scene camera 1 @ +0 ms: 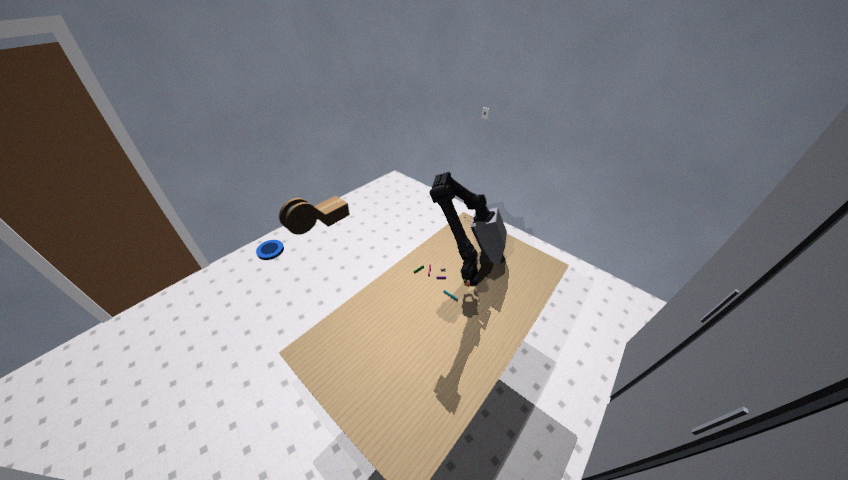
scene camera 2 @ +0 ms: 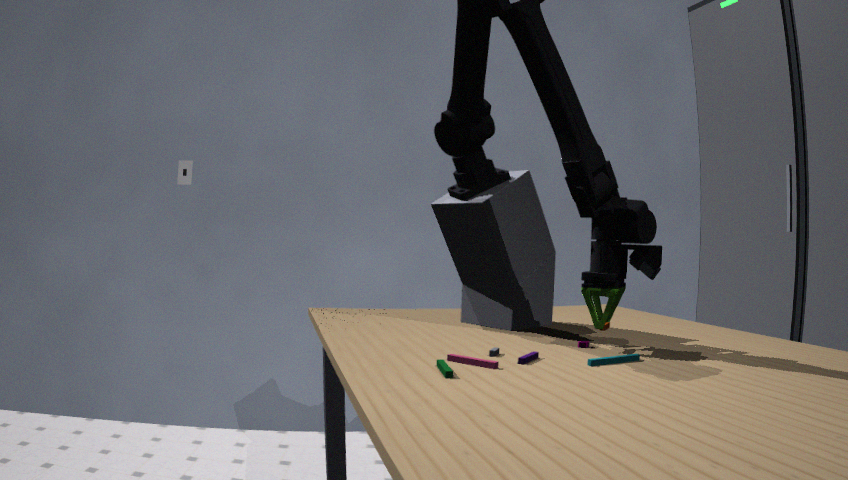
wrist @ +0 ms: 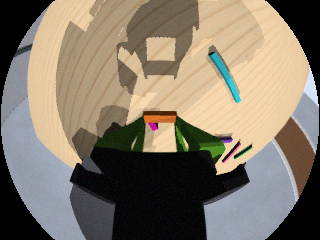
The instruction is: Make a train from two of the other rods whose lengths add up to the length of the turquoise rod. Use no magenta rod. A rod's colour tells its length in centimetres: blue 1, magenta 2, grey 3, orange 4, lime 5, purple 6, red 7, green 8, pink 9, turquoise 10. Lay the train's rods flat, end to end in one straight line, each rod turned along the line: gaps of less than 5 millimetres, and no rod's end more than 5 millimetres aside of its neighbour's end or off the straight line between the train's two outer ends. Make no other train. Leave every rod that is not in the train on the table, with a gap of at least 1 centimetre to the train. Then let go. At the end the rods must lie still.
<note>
In view: my gripper (scene camera 2: 601,327).
My gripper is seen too in the wrist view (wrist: 159,119).
</note>
